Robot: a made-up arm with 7 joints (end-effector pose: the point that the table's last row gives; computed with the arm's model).
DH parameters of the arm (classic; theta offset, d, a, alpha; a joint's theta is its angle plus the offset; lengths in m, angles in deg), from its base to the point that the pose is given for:
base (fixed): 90 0.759 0.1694 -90
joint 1: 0 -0.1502 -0.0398 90
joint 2: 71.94 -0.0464 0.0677 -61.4
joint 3: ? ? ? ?
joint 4: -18.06 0.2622 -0.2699 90
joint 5: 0 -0.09 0.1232 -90
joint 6: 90 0.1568 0.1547 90
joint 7: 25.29 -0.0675 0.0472 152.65
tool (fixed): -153.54 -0.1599 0 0
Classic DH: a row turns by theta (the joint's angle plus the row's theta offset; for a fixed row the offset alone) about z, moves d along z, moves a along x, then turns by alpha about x.
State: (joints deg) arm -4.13 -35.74 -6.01 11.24 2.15 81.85 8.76
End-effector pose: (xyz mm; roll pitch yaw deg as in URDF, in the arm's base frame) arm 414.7 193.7 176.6 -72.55 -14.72 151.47
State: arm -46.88 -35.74 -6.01 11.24 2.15 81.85 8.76
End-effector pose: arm 414.7 582.6 347.8 -116.08 -30.01 168.90
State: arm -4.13 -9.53 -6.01 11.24 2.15 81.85 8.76
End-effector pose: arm 377.8 308.0 184.8 -73.06 -12.92 177.74
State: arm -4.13 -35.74 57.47 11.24 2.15 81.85 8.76
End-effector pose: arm 687.6 108.8 509.3 -35.87 29.14 -172.94
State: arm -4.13 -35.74 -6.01 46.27 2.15 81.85 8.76
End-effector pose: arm 292.8 23.3 157.7 -67.43 -16.90 115.45
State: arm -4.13 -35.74 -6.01 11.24 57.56 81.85 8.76
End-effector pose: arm 542.7 33.0 274.4 -52.10 37.14 152.63
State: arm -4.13 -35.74 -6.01 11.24 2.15 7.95 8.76
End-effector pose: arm 340.9 382.6 201.3 -73.32 -6.34 -134.90
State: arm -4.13 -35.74 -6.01 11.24 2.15 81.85 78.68
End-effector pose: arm 356.3 239.8 243.4 -140.39 -73.66 -146.34
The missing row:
joint 3: 0 -0.0211 0.0294 -118.6
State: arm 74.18 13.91 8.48 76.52 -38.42 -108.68 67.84
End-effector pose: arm 95.0 -192.9 686.4 -157.95 -40.83 39.15
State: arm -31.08 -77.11 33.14 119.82 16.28 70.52 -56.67
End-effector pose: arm -217.9 35.4 277.8 -24.81 61.64 59.14
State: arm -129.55 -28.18 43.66 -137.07 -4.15 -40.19 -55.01
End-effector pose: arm 192.1 686.4 769.6 -42.97 -47.18 52.88
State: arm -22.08 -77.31 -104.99 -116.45 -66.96 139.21 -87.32
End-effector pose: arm 570.9 404.5 800.0 -121.09 0.30 129.07
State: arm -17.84 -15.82 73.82 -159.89 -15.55 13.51 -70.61
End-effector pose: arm 354.4 -159.6 402.6 -134.97 18.61 18.97
